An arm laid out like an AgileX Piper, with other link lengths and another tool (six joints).
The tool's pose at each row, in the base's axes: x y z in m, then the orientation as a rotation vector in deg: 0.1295, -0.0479, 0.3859, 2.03, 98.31, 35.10; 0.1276, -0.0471, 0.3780, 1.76, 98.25, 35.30; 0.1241, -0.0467, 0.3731, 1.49, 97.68, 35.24; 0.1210, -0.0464, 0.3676, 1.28, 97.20, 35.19; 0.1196, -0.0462, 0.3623, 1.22, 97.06, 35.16; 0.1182, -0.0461, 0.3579, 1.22, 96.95, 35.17; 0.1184, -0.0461, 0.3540, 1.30, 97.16, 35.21; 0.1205, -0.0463, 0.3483, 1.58, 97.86, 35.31; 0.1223, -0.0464, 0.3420, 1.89, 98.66, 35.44
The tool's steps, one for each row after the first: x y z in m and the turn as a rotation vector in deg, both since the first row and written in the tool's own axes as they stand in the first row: 0.0079, -0.0020, -0.0006, -0.29, 0.04, -0.07; 0.0133, -0.0026, -0.0031, -0.53, -0.45, -0.35; 0.0192, -0.0037, -0.0053, -0.72, -0.87, -0.58; 0.0244, -0.0053, -0.0059, -0.77, -0.99, -0.66; 0.0287, -0.0066, -0.0067, -0.80, -1.09, -0.67; 0.0322, -0.0083, -0.0061, -0.74, -0.91, -0.56; 0.0368, -0.0115, -0.0036, -0.48, -0.29, -0.23; 0.0420, -0.0147, -0.0013, -0.21, 0.42, 0.16
